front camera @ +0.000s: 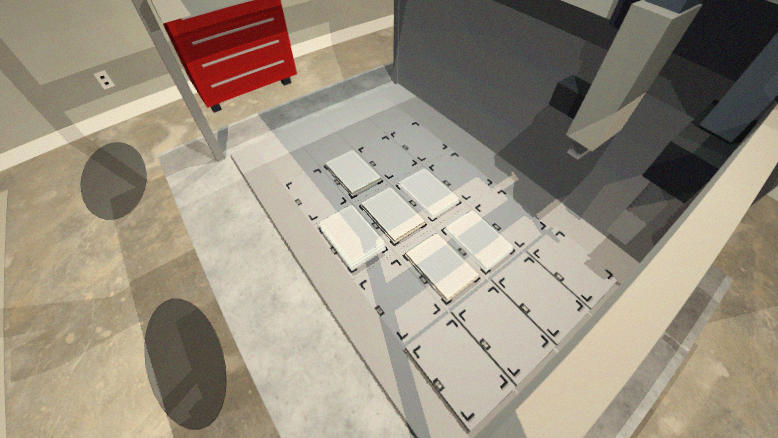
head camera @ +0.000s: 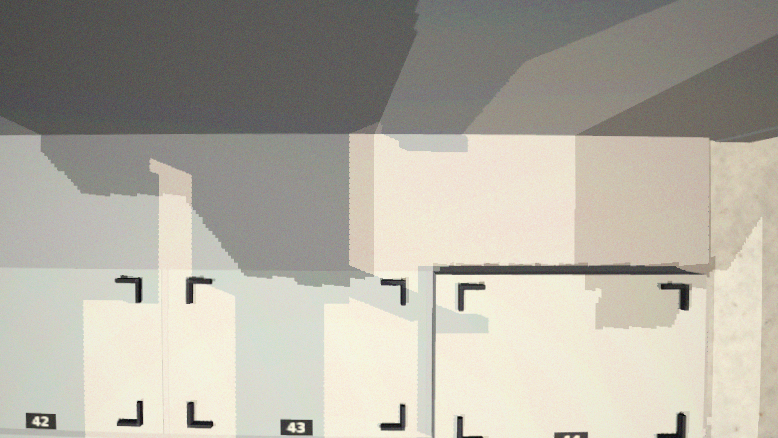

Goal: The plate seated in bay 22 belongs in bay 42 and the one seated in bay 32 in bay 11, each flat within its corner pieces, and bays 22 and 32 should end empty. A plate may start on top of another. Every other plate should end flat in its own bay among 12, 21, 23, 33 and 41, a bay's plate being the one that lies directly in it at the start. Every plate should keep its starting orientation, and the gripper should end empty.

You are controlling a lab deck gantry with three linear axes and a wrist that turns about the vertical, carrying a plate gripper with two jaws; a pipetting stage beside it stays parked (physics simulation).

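Places are measured from the robot's base along level axes (x ahead, y left, z up), in metres.
Where they show: gripper, fingertip midpoint: [front camera: 632, 221]; robot's base, link origin: [front camera: 287, 185].
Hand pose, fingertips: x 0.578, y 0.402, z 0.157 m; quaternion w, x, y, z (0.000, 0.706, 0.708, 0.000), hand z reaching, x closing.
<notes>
Each offset is from my fingertips to the top centre of the thing. "spot": to the spot under its first point.
Pale plates lie in bay 22 @(spot: dx -0.345, dy -0.253, dz -0.143 m) [front camera: 393, 213], bay 32 @(spot: dx -0.346, dy -0.146, dz -0.143 m) [front camera: 429, 191], bay 12 @(spot: dx -0.351, dy -0.366, dz -0.130 m) [front camera: 348, 233], bay 21 @(spot: dx -0.514, dy -0.249, dz -0.143 m) [front camera: 353, 169], bay 23 @(spot: dx -0.186, dy -0.250, dz -0.143 m) [front camera: 442, 263] and bay 33 @(spot: dx -0.187, dy -0.144, dz -0.142 m) [front camera: 479, 236]. The plate in bay 12 shows a stepped side edge; whether two plates are stacked there I cannot tell. Bay 42 @(spot: dx -0.359, dy -0.039, dz -0.157 m) [front camera: 457, 173] [head camera: 43, 369], beside the plate of bay 32, holds no plate. Bay 11 @(spot: dx -0.534, dy -0.371, dz -0.157 m) [front camera: 307, 190] shows bare corner pieces at the left. Bay 41 @(spot: dx -0.505, dy -0.038, dz -0.157 m) [front camera: 420, 142], at the far end, shows no plate. My gripper's jaws do not show in either view, so whether they hold anything is hidden.
Bay 43 @(spot: dx -0.194, dy -0.032, dz -0.157 m) [front camera: 509, 213] [head camera: 283, 359] and bay 44 @(spot: dx -0.017, dy -0.028, dz -0.142 m) [front camera: 577, 263] [head camera: 544, 369] hold no plate. A beige column [front camera: 620, 70] hangs near the dark back wall [front camera: 462, 70] [head camera: 190, 65]. A beige beam [front camera: 647, 272] crosses the lower right. A red drawer cabinet [front camera: 234, 54] stands beyond the deck.
</notes>
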